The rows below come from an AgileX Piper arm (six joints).
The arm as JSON. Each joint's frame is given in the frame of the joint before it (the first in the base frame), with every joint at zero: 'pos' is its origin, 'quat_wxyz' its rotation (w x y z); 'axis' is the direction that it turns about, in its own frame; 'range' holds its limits. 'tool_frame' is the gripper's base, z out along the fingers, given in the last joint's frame.
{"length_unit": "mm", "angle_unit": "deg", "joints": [
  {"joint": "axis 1", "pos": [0.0, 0.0, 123.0], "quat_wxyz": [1.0, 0.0, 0.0, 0.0], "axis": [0.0, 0.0, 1.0], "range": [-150.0, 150.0]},
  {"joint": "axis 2", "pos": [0.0, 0.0, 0.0], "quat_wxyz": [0.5, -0.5, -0.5, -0.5], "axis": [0.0, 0.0, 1.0], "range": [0.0, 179.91]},
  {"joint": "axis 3", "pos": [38.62, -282.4, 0.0], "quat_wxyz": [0.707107, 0.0, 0.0, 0.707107], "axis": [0.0, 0.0, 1.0], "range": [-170.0, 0.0]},
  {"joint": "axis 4", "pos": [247.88, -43.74, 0.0], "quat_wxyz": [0.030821, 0.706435, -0.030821, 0.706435], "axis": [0.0, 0.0, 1.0], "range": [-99.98, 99.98]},
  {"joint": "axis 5", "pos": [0.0, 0.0, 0.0], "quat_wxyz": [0.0, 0.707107, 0.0, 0.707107], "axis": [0.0, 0.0, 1.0], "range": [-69.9, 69.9]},
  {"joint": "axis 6", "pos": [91.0, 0.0, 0.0], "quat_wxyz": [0.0, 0.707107, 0.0, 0.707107], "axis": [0.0, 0.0, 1.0], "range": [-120.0, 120.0]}
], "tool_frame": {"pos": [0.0, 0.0, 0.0], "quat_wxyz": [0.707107, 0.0, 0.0, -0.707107]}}
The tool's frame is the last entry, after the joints.
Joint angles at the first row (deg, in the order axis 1, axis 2, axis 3, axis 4, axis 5, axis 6):
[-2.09 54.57 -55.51 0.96 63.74 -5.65]
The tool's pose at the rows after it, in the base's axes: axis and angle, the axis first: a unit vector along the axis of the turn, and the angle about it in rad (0 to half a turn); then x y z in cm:
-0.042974 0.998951 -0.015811 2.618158 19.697 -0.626 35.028
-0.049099 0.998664 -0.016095 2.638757 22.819 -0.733 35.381
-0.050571 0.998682 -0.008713 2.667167 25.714 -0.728 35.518
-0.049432 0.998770 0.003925 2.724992 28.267 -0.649 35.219
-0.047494 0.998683 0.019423 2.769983 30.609 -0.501 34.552
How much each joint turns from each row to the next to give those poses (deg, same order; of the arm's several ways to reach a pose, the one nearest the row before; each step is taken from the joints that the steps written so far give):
[0.00 7.69 -5.45 -0.30 -0.07 -1.50]
[0.00 6.74 -5.57 0.05 0.00 -0.73]
[-0.01 6.32 -5.66 0.77 1.04 -0.32]
[0.01 6.06 -5.44 1.14 2.79 -0.06]
[0.00 5.42 -4.43 1.54 1.74 -0.03]

